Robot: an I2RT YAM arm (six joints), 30 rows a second.
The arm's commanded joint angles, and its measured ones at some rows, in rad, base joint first. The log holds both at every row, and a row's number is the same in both.
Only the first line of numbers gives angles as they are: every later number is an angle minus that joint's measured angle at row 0.
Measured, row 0:
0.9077, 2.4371, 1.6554, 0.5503, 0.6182, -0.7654
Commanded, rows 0 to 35:
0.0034, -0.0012, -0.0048, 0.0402, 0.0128, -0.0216
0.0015, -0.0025, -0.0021, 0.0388, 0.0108, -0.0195
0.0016, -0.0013, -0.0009, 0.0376, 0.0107, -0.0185
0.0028, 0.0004, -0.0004, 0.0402, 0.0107, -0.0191
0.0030, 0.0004, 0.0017, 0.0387, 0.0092, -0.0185
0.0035, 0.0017, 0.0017, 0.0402, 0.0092, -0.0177
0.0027, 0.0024, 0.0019, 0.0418, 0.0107, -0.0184
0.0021, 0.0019, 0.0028, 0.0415, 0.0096, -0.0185
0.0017, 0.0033, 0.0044, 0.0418, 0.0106, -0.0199
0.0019, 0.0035, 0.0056, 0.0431, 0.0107, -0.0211
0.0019, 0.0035, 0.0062, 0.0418, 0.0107, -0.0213
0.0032, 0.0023, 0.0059, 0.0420, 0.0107, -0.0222
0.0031, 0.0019, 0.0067, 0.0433, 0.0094, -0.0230
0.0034, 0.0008, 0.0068, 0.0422, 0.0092, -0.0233
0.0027, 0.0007, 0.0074, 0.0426, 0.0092, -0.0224
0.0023, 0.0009, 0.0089, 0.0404, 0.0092, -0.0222
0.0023, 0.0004, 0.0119, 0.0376, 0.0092, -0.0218
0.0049, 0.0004, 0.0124, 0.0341, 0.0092, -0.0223
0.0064, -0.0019, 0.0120, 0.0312, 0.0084, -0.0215
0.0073, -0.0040, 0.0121, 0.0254, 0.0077, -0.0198
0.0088, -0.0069, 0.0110, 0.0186, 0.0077, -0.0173
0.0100, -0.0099, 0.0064, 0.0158, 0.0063, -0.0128
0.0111, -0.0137, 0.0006, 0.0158, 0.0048, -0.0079
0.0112, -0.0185, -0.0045, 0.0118, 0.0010, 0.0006
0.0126, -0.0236, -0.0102, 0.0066, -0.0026, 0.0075
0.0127, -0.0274, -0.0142, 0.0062, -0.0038, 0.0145
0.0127, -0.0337, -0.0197, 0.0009, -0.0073, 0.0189
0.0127, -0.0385, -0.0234, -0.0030, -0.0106, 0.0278
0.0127, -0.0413, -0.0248, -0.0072, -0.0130, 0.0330
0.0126, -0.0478, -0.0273, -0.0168, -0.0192, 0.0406
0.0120, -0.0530, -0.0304, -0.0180, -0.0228, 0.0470
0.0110, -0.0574, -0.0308, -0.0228, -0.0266, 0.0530
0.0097, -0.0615, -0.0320, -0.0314, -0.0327, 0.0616
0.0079, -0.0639, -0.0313, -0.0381, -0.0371, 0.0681
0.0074, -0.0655, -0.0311, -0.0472, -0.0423, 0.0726
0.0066, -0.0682, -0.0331, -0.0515, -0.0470, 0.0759
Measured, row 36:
0.0080, -0.0527, -0.0309, -0.0447, -0.0298, 0.0354
